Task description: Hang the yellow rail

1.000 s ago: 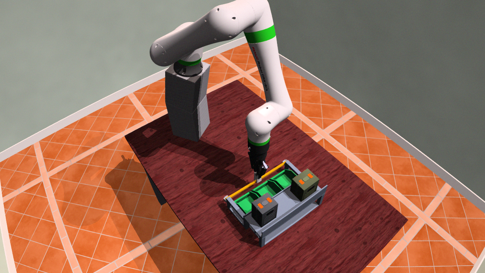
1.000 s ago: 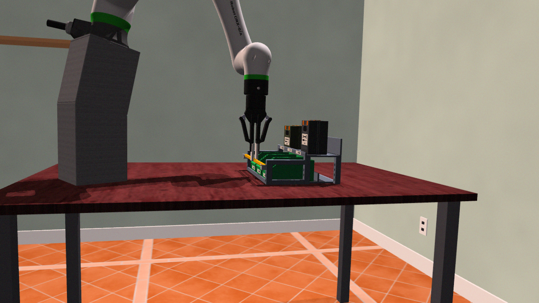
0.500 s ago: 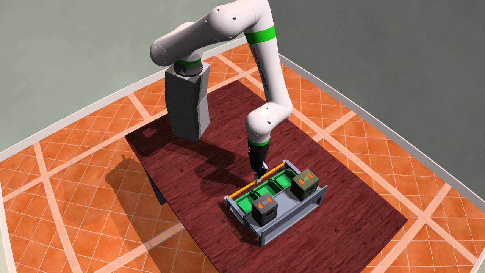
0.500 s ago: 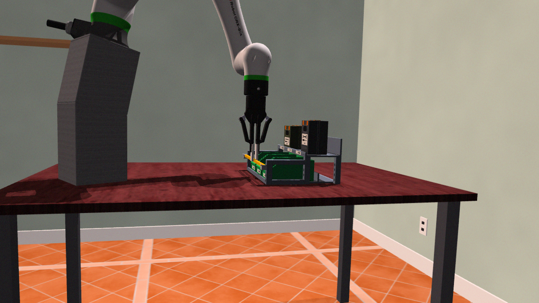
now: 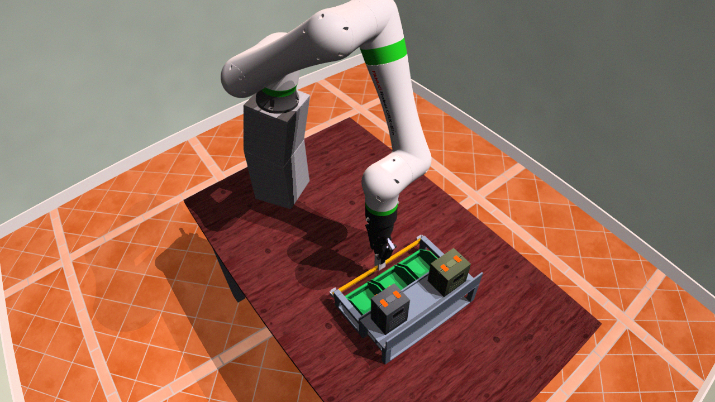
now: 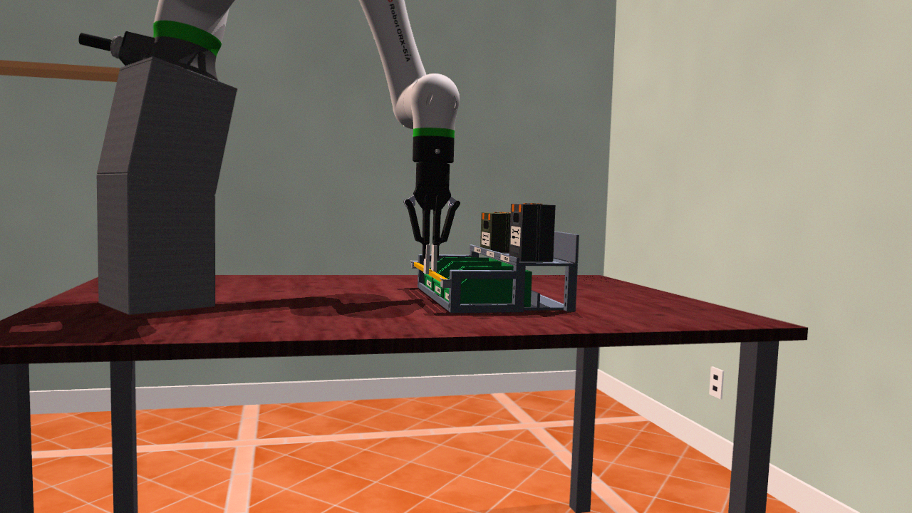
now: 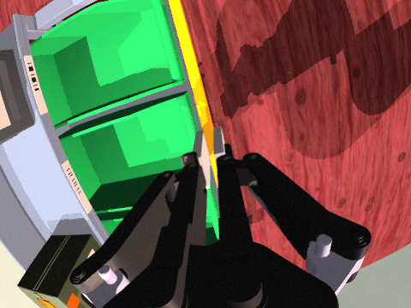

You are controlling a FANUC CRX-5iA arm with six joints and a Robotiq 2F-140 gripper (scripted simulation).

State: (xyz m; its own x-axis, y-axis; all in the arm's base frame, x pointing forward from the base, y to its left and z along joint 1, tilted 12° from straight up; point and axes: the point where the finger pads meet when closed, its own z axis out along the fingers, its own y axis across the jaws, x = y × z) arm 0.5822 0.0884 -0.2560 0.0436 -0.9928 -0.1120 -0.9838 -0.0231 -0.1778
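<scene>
The yellow rail is 3 cm below my hand.
</scene>
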